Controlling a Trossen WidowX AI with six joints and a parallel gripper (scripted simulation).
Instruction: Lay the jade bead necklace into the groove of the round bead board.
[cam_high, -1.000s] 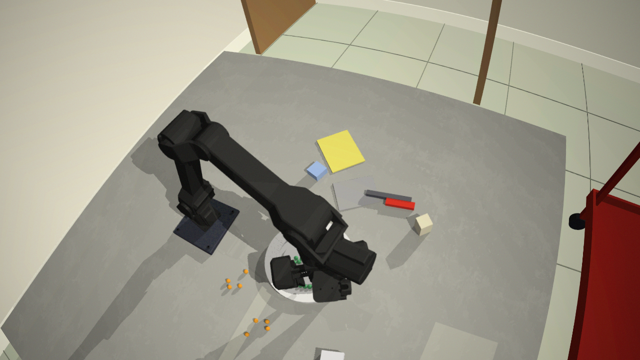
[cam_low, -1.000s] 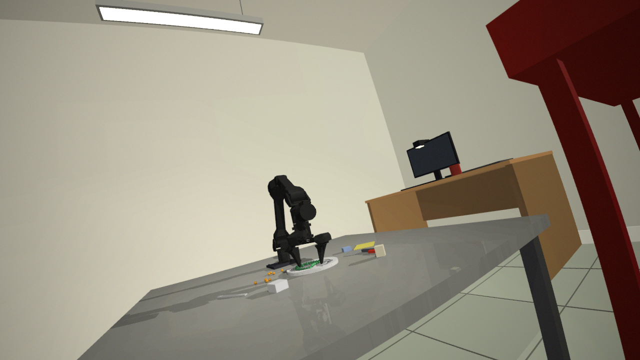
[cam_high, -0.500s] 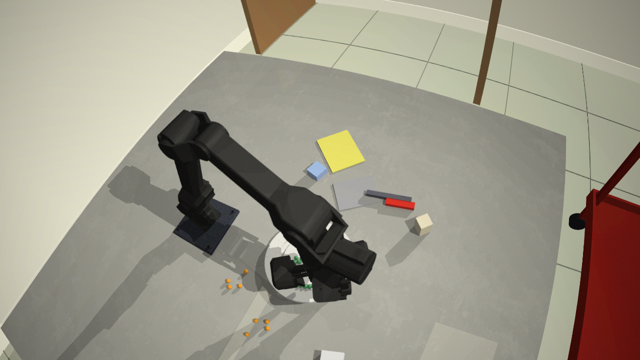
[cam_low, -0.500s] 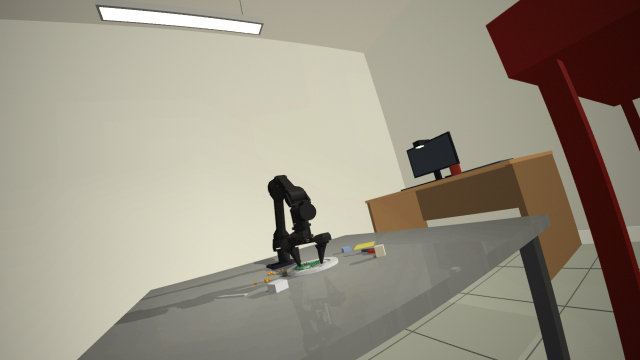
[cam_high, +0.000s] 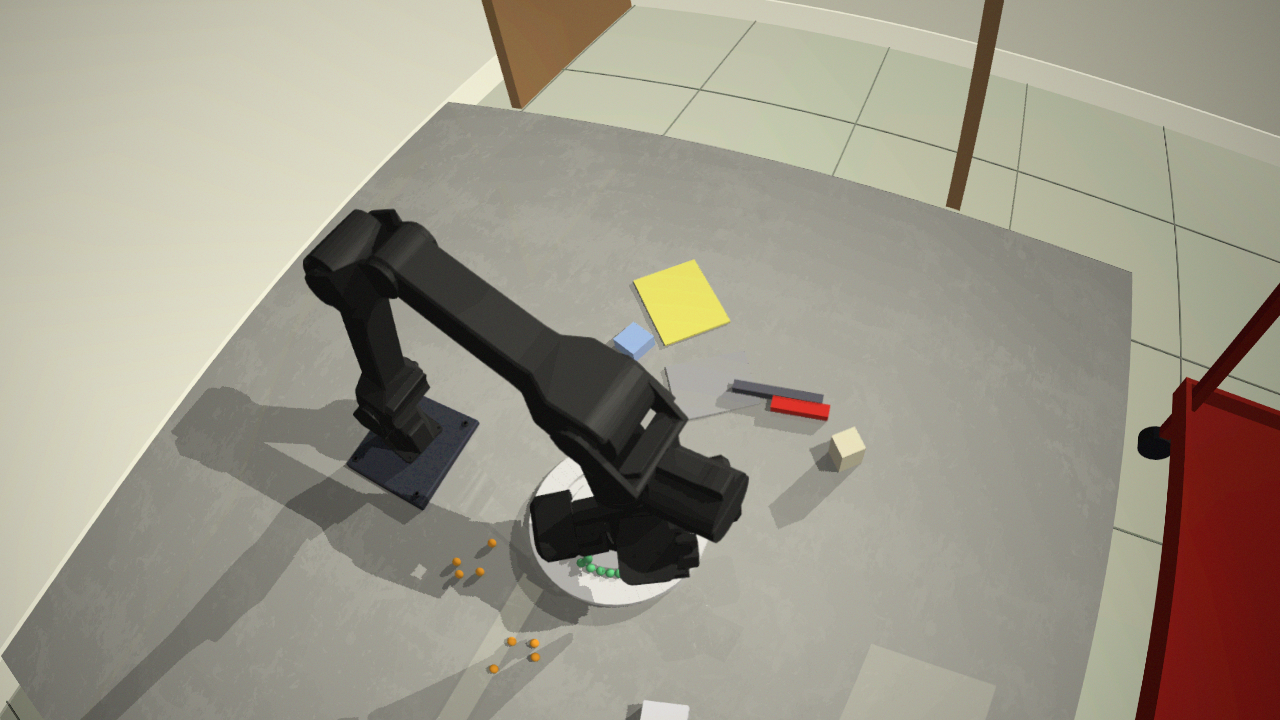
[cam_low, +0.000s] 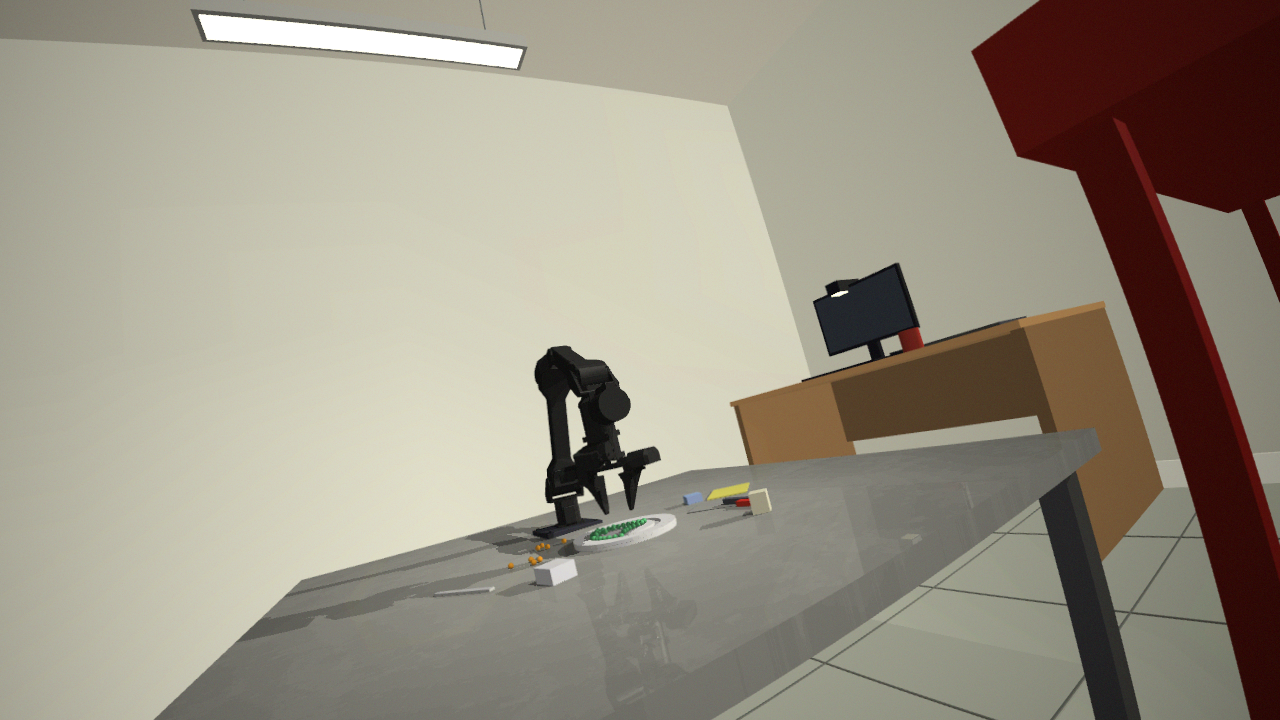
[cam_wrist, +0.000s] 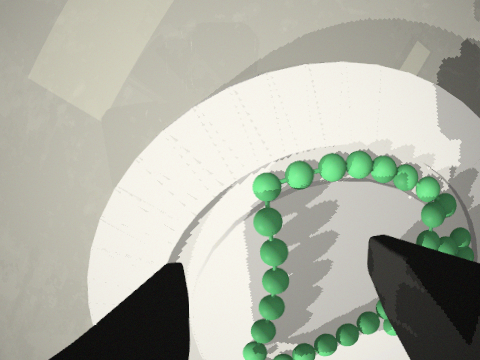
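The inner disc lies 60 mm behind my gripper tip, 40 mm below it and 20 mm to the left of it. The rest, counted from my gripper tip: grey sheet: 220 mm to the left, 70 mm behind, 50 mm below; then cream cube: 220 mm to the left, 110 mm ahead, 40 mm below; then bead board: 60 mm behind, 50 mm below, 20 mm to the left.
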